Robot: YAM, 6 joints.
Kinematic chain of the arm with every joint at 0, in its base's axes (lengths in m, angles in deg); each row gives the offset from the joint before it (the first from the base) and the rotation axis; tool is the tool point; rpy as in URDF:
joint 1: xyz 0 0 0.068 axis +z
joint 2: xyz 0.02 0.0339 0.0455 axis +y
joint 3: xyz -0.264 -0.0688 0 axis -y
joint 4: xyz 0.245 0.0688 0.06 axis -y
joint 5: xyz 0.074 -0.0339 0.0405 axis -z
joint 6: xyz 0.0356 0 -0.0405 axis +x
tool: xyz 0 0 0 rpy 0 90 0
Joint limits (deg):
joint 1: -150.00..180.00
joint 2: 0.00..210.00
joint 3: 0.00..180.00
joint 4: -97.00..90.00
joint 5: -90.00..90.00
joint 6: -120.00..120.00
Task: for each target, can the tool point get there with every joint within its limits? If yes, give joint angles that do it. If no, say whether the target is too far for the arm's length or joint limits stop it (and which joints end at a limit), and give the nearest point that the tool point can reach.
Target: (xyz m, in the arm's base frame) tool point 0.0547 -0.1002 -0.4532
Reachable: no: joint limits stop it (at a limit: joint 2) | nearest point 0.0679 -0.1244 -0.3642 | short by 0.093 m
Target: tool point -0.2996 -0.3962 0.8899
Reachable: no: too far | nearest point -0.2096 -0.2772 0.6468 | short by 0.285 m
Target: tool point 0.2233 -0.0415 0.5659
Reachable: yes | joints -18.87 95.56 147.95 -80.39 -67.86 -54.94
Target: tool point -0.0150 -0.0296 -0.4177
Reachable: no: joint limits stop it (at a limit: joint 2) | nearest point -0.0347 -0.0685 -0.3369 | short by 0.092 m
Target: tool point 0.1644 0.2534 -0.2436
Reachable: yes | joints 54.69 187.05 70.97 69.32 -20.21 -97.61
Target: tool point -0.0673 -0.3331 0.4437
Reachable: yes | joints -102.08 101.66 126.30 -75.68 -6.25 -16.09
